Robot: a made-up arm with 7 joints. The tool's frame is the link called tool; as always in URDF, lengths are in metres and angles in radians. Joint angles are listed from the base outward. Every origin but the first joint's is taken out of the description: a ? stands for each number. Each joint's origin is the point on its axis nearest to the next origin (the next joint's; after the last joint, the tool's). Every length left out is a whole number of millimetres.
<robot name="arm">
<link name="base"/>
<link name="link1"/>
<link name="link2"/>
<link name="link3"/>
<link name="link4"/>
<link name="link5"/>
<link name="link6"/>
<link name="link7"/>
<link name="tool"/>
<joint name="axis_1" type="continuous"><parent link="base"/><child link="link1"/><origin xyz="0 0 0" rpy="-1.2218 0 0"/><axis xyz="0 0 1"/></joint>
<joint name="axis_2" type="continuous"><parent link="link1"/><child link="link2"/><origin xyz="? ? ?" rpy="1.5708 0 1.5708"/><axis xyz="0 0 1"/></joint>
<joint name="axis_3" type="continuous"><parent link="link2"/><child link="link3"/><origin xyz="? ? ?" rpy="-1.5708 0 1.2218"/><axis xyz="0 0 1"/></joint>
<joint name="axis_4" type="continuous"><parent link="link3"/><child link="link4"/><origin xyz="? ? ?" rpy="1.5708 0 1.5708"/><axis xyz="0 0 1"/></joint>
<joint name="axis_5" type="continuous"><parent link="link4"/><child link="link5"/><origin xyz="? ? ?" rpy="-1.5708 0 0"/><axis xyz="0 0 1"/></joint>
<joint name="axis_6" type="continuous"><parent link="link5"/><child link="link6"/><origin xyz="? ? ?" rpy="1.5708 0 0"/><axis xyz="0 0 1"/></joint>
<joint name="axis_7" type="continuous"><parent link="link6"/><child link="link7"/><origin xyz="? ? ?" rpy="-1.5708 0 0"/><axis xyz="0 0 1"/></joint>
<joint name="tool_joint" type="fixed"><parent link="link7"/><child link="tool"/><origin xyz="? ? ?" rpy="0 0 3.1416"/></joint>
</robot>
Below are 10 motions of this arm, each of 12 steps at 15 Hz.
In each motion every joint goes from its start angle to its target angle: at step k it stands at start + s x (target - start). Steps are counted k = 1, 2, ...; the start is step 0. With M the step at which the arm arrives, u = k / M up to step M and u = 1 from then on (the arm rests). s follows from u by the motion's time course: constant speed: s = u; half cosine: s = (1 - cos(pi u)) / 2; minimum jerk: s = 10 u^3 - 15 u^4 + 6 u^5.
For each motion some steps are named. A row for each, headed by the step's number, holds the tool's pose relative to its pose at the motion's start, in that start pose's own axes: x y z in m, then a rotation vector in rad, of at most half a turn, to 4 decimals.
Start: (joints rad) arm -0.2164 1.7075 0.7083 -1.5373 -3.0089 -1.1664 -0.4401
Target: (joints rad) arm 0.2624 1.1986 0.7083 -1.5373 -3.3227 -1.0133 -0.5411
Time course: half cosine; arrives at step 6
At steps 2, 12:
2: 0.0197 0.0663 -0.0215 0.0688 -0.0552 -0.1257
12: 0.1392 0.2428 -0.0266 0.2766 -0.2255 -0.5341

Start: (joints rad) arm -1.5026 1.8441 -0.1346 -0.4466 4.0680 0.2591 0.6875
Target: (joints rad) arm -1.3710 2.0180 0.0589 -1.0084 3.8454 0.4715 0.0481
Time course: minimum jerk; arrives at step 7
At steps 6, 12:
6: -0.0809 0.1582 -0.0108 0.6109 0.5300 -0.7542
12: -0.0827 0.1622 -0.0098 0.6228 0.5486 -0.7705

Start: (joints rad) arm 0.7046 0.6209 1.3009 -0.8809 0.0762 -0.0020 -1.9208
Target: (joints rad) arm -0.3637 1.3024 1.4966 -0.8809 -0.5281 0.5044 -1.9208
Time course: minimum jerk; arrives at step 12
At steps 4, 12:
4: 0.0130 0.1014 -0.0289 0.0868 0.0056 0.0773
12: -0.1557 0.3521 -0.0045 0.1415 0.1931 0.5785

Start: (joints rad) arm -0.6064 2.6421 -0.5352 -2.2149 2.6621 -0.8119 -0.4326
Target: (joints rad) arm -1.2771 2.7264 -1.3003 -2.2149 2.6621 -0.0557 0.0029
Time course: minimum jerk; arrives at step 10
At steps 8, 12:
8: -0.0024 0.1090 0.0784 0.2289 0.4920 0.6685
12: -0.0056 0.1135 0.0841 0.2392 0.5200 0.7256

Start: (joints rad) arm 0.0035 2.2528 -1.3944 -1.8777 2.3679 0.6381 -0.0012
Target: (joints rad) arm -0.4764 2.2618 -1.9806 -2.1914 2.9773 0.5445 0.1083
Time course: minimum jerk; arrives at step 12
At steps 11, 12:
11: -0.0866 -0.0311 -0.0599 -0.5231 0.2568 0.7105
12: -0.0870 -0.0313 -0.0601 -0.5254 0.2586 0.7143

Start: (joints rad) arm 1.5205 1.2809 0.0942 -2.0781 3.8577 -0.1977 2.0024
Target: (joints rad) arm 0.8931 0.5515 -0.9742 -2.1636 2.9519 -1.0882 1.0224
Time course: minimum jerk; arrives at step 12
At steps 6, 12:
6: 0.1444 -0.0507 -0.0505 -0.2438 -0.1826 -0.6038
12: 0.3337 -0.0250 -0.0314 -0.1089 -0.3801 -1.3999

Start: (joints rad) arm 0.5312 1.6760 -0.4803 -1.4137 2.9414 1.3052 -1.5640
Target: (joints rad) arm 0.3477 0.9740 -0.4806 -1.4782 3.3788 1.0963 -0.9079
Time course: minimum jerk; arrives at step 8
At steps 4, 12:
4: -0.0320 0.0166 -0.1069 -0.2093 -0.4886 0.4231
12: -0.0242 0.0101 -0.2264 -0.6265 -0.8423 0.8916

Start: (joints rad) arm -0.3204 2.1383 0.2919 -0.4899 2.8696 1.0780 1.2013
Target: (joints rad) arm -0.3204 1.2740 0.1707 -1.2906 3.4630 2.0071 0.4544
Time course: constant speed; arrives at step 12
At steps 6, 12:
6: 0.1192 0.1581 -0.0855 0.4352 0.7601 0.1079
12: 0.1282 0.3461 -0.1444 0.1562 1.7449 0.2177

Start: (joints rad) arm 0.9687 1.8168 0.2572 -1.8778 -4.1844 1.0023 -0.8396
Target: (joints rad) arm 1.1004 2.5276 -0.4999 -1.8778 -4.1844 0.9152 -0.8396
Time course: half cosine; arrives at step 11
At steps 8, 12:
8: -0.1029 -0.0147 -0.0348 -0.1357 0.8529 0.1639
12: -0.1248 -0.0189 -0.0157 -0.1282 1.0308 0.2118

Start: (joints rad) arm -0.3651 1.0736 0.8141 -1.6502 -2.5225 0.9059 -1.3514
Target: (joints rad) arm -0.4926 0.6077 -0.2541 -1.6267 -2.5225 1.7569 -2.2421
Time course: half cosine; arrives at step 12
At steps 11, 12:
11: -0.3473 0.0046 0.2119 -0.1139 -0.3764 -0.0277
12: -0.3539 0.0014 0.2135 -0.1131 -0.3896 -0.0276

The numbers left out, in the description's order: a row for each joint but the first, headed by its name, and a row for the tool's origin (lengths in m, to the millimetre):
axis_2: 0 0 0
axis_3: 0.22 -0.08 0
axis_4: 0 -0.026 0
axis_5: 0.035 -0.287 0
axis_6: 0 0 0
axis_7: 0 0 0
tool: 0 0 0

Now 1 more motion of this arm.
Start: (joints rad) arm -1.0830 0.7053 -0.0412 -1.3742 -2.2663 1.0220 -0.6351
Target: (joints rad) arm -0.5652 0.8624 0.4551 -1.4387 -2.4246 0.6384 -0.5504
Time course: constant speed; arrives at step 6
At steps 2, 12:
2: 0.0044 -0.0787 0.0180 0.0579 -0.1247 -0.1679
12: -0.0298 -0.2272 0.0326 0.1795 -0.3721 -0.5111

